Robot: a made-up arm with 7 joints.
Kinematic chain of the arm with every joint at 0, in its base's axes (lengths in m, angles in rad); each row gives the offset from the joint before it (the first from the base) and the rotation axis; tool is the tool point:
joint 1: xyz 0 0 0 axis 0 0.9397 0.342
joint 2: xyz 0 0 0 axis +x
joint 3: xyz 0 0 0 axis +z
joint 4: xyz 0.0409 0 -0.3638 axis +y
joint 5: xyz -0.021 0 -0.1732 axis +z
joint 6: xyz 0 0 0 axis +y
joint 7: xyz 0 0 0 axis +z
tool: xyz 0 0 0
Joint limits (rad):
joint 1: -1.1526..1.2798
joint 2: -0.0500..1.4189
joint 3: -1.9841..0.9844
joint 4: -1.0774..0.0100
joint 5: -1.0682..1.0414
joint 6: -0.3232..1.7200
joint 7: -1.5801..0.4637
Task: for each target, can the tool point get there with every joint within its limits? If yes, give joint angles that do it. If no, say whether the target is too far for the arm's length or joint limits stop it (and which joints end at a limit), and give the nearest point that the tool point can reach.
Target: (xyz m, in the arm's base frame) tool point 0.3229 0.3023 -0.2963
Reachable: yes | joints -0.4551 0.7089 0.0027 -0.6055 0.3595 0.4379 -0.8276
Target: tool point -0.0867 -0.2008 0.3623
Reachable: no: joint limits stop it (at a limit: joint 1, joint 2, joint 3, joint 4) | nearest point -0.3685 -0.3036 -0.1461 | short by 0.590 m
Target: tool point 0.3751 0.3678 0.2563
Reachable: no: too far | nearest point 0.3147 0.3431 0.1868 | short by 0.095 m
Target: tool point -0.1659 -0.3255 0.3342
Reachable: no: joint limits stop it (at a limit: joint 1, joint 2, joint 3, joint 4) | nearest point -0.3685 -0.3036 -0.1461 | short by 0.522 m
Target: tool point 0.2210 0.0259 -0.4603
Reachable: yes | joints -0.5270 0.4161 -1.7557 -0.9424 0.0609 1.1920 0.0466
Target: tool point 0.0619 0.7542 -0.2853
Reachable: no: too far | nearest point 0.0414 0.5041 -0.1907 | short by 0.268 m
